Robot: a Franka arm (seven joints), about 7 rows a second.
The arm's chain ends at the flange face. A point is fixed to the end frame.
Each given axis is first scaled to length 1.
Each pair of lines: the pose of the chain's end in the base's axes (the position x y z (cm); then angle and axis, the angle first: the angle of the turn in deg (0 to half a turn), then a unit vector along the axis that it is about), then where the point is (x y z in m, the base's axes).
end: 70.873 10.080 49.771 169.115 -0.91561 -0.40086 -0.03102
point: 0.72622 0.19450 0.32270
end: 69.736 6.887 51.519 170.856 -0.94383 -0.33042 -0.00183
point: 0.71770 0.15051 0.33454
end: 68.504 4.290 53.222 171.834 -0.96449 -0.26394 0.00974
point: 0.71113 0.11648 0.34886
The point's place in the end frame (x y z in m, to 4 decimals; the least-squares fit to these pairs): 0.0564 -0.0234 0.1897
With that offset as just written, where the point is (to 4 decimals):
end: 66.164 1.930 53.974 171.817 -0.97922 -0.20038 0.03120
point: 0.6874 0.0869 0.3541
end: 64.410 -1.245 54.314 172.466 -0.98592 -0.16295 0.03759
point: 0.6719 0.0500 0.3560
